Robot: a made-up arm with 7 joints. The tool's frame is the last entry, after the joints.
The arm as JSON. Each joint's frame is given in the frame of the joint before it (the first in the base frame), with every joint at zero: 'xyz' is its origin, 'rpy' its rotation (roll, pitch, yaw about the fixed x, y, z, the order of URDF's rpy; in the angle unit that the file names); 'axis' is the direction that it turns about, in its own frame. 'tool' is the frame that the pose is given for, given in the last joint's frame.
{
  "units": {
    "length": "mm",
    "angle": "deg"
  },
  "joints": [
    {
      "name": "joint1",
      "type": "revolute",
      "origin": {
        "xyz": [
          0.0,
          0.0,
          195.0
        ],
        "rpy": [
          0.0,
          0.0,
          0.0
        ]
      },
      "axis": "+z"
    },
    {
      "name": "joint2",
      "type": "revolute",
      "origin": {
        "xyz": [
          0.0,
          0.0,
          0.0
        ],
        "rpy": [
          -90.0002,
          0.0,
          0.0
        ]
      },
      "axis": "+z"
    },
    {
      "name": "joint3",
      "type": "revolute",
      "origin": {
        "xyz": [
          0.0,
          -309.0,
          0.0
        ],
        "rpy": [
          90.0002,
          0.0,
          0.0
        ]
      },
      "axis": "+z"
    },
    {
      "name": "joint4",
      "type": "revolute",
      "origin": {
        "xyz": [
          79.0,
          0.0,
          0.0
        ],
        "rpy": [
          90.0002,
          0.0,
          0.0
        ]
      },
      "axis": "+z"
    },
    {
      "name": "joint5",
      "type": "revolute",
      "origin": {
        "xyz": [
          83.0,
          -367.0,
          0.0
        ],
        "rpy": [
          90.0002,
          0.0,
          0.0
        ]
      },
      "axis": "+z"
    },
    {
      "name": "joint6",
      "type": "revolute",
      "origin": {
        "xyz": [
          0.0,
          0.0,
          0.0
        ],
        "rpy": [
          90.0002,
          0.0,
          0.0
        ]
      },
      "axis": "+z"
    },
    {
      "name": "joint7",
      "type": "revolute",
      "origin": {
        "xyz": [
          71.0,
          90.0,
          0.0
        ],
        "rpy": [
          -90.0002,
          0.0,
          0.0
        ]
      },
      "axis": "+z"
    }
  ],
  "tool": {
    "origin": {
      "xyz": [
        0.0,
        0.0,
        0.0
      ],
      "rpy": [
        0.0,
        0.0,
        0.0
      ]
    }
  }
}
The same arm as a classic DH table. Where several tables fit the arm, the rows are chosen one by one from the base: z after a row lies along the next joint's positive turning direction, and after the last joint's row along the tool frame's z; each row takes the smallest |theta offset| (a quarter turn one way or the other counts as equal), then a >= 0, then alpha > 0; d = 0 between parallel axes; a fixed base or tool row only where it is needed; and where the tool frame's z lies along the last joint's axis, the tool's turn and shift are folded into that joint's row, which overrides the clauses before.
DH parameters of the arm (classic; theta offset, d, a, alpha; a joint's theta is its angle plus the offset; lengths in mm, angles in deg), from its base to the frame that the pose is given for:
joint1: 0 195 0 -90
joint2: 0 0 0 90
joint3: 0 309 79 90
joint4: 0 0 83 90
joint5: 0 367 0 90
joint6: 0 0 71 -90
joint7: 0 90 0 0

